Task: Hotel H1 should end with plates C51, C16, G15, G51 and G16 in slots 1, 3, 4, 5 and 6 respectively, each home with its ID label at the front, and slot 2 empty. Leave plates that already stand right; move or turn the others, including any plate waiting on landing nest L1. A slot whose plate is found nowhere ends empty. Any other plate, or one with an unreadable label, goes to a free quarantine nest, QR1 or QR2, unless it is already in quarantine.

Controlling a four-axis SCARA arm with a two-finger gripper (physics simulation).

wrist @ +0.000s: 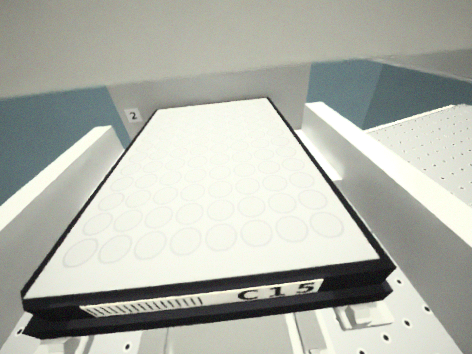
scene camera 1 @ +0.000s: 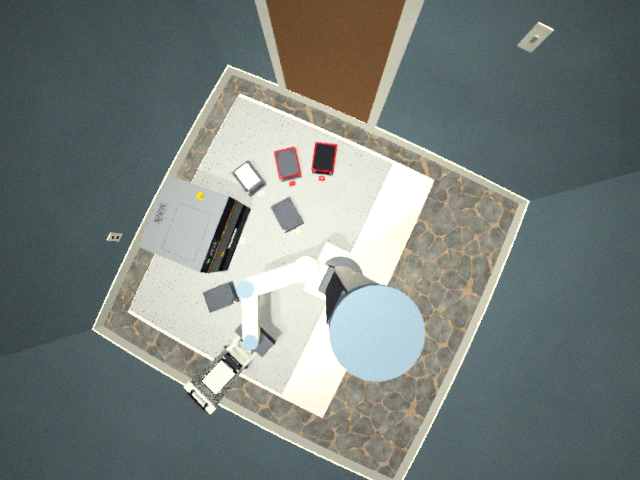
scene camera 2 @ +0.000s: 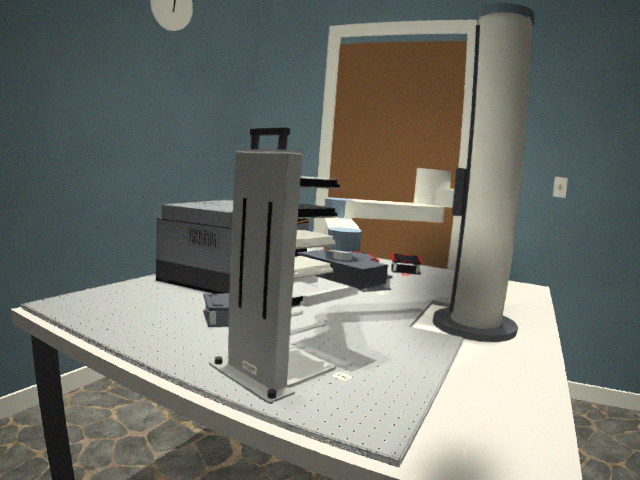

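The hotel H1 is a grey upright tower. Black and white plates stick out of its front in scene camera 2. A white-topped black plate C15 lies at the slot marked 2, its barcode label towards the wrist camera. My gripper is shut on plate C15, one finger along each long side. Its dark body stands in front of the hotel. A pale surface just above hides the top of the wrist view. The inner finger pads are hidden against the plate.
A grey instrument stands on the perforated board. Near the back are a red-rimmed grey nest, a red-rimmed nest with a black plate and a grey nest with a white plate. Dark grey nests flank the arm.
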